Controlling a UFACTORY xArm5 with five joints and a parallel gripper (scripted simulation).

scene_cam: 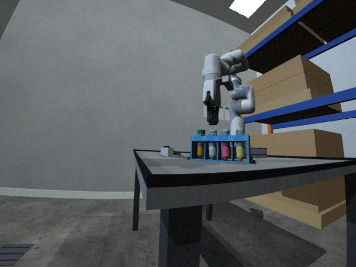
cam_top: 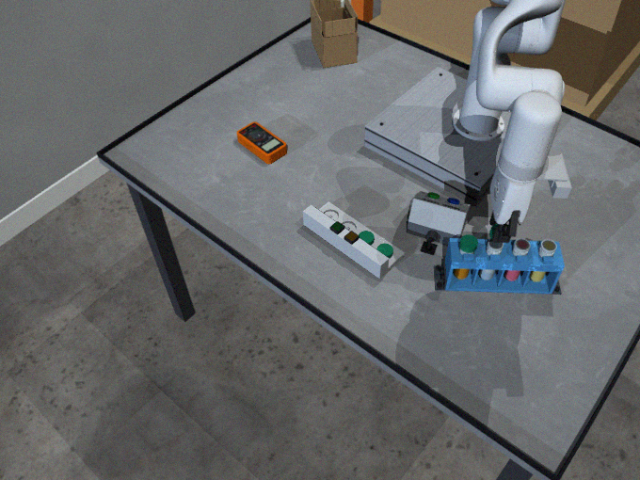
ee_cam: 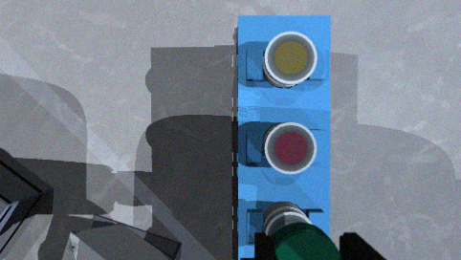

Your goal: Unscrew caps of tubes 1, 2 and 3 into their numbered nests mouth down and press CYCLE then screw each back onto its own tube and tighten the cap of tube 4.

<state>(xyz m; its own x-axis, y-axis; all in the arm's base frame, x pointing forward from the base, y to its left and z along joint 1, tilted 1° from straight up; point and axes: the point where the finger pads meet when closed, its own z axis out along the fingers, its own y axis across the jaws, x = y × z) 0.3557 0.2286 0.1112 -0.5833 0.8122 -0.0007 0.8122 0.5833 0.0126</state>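
The threaded neck is 60 mm below my hand. Also, from my hand: green key (80 mm behind, 190 mm to the right, 110 mm below); then blue key (90 mm behind, 140 mm to the right, 110 mm below); then key housing (70 mm behind, 160 mm to the right, 120 mm below).
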